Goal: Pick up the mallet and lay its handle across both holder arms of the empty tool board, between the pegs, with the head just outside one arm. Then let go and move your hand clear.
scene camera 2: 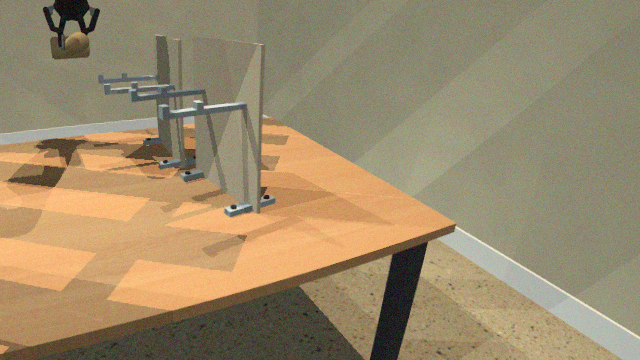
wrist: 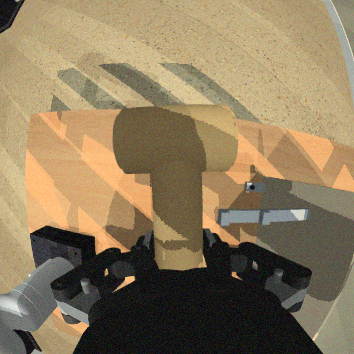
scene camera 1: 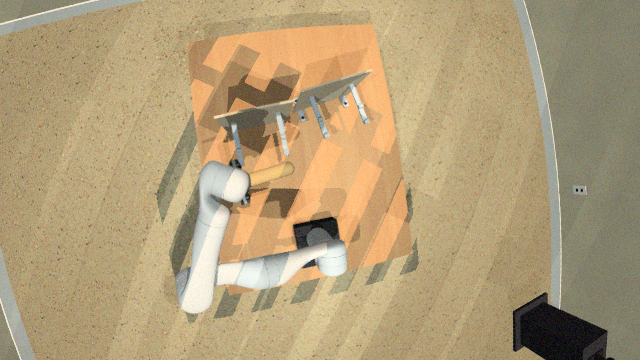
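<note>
My gripper is shut on the handle of the wooden mallet. The mallet is in the air, above holder-arm height in scene camera 2. Its head lies across the top of the wrist view and is hidden under the arm in scene camera 1. The handle runs roughly parallel to the left tool board, off its holder arms' free ends. That board's left arm and right arm carry nothing. One holder arm shows right of the handle in the wrist view.
A second tool board, with bare arms, stands right of the first in scene camera 1. Both stand on the wooden table. The robot's black base plate is near the table's front edge.
</note>
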